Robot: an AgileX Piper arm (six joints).
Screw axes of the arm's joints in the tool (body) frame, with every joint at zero. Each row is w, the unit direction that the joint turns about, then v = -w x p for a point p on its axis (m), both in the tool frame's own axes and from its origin. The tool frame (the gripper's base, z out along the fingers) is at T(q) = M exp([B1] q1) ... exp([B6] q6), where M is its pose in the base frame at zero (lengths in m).
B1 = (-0.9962, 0, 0.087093, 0, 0.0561, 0)
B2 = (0, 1, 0, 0.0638, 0, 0.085)
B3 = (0, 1, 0, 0.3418, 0, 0.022)
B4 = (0, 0, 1, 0, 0, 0)
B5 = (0, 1, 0, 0.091, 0, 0)
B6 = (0, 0, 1, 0, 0, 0)
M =
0.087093 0 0.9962 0.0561
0 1 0 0
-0.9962 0 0.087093 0.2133
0 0 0 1
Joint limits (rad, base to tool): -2.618..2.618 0..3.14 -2.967..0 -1.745..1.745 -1.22..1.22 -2.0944..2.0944
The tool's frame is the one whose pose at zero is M.
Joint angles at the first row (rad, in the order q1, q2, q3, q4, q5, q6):
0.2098, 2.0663, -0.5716, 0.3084, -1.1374, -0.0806
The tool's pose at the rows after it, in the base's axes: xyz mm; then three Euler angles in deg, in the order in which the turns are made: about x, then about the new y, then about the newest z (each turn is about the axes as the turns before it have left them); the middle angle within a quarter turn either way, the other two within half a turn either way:
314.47 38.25 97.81 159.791 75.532 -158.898
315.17 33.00 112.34 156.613 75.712 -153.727
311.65 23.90 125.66 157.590 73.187 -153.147
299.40 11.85 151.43 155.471 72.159 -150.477
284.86 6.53 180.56 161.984 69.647 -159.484
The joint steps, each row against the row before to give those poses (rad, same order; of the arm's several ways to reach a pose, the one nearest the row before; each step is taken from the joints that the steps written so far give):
-0.0089, -0.0426, 0.0000, 0.0027, 0.0000, 0.0212
-0.0183, -0.0598, 0.0000, 0.0014, 0.0492, 0.0152
-0.0326, -0.0784, 0.0098, -0.0039, 0.1091, 0.0025
-0.0404, -0.1385, 0.0331, -0.0006, 0.1147, -0.0248
-0.0280, -0.1693, 0.0090, 0.0000, 0.2137, -0.0917

